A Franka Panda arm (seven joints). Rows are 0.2 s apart.
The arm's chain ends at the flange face. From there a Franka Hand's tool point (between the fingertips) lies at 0.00 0.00 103.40 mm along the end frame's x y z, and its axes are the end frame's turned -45 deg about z.
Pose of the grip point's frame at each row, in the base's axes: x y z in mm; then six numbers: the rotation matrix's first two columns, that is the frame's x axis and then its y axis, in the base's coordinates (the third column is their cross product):
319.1 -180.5 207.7 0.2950 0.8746 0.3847 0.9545 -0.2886 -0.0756
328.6 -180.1 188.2 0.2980 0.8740 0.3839 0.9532 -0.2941 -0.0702
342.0 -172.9 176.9 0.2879 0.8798 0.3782 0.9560 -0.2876 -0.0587
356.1 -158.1 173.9 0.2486 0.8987 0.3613 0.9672 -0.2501 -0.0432
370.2 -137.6 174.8 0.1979 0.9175 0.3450 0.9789 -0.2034 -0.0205
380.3 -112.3 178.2 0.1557 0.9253 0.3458 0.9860 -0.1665 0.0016
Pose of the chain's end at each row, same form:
314.5 -220.8 302.8 0.8835 0.4144 0.2186 0.4663 -0.8225 -0.3255
323.3 -220.1 283.4 0.8847 0.4101 0.2218 0.4633 -0.8260 -0.3211
336.1 -212.0 272.4 0.8796 0.4187 0.2259 0.4724 -0.8255 -0.3089
350.8 -195.3 270.2 0.8597 0.4586 0.2249 0.5081 -0.8123 -0.2860
364.9 -172.9 271.8 0.8321 0.5049 0.2295 0.5523 -0.7926 -0.2584
374.2 -147.5 275.2 0.8073 0.5366 0.2456 0.5871 -0.7720 -0.2434

